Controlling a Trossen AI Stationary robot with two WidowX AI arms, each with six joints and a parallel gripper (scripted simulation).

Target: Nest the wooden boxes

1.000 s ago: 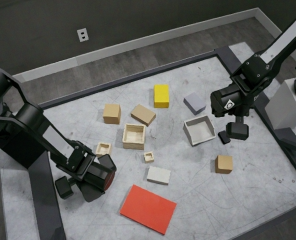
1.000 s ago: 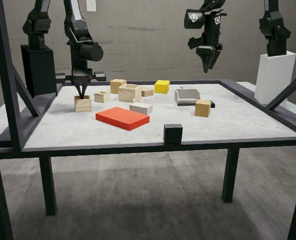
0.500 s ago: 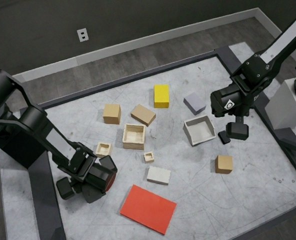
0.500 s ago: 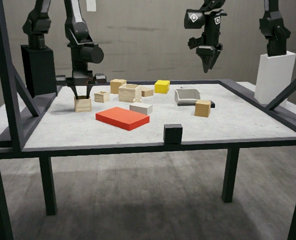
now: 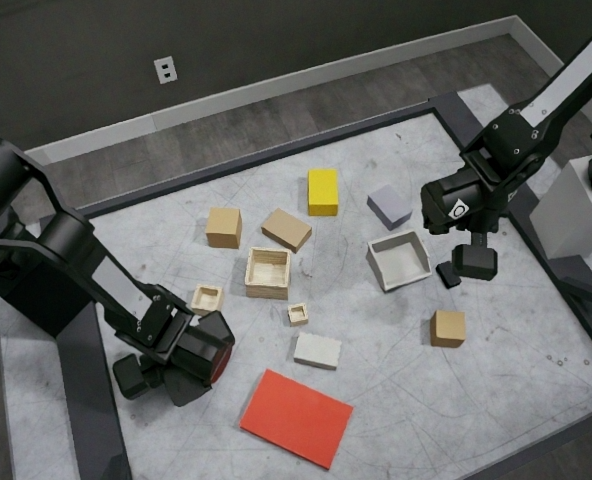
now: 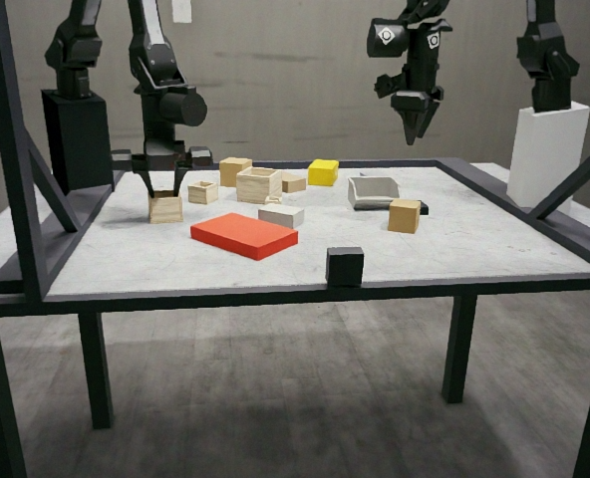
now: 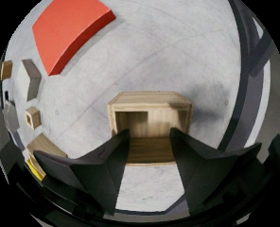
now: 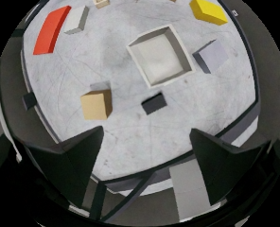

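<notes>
My right gripper is now 16 cm above the white tray, 7 cm to the right of it and 5 cm short of it. Also, from my right hand: black block (17 cm below, 2 cm to the right, 2 cm ahead); then grey block (18 cm ahead, 17 cm below, 6 cm to the left); then white block (25 cm to the left, 17 cm below, 10 cm behind).
</notes>
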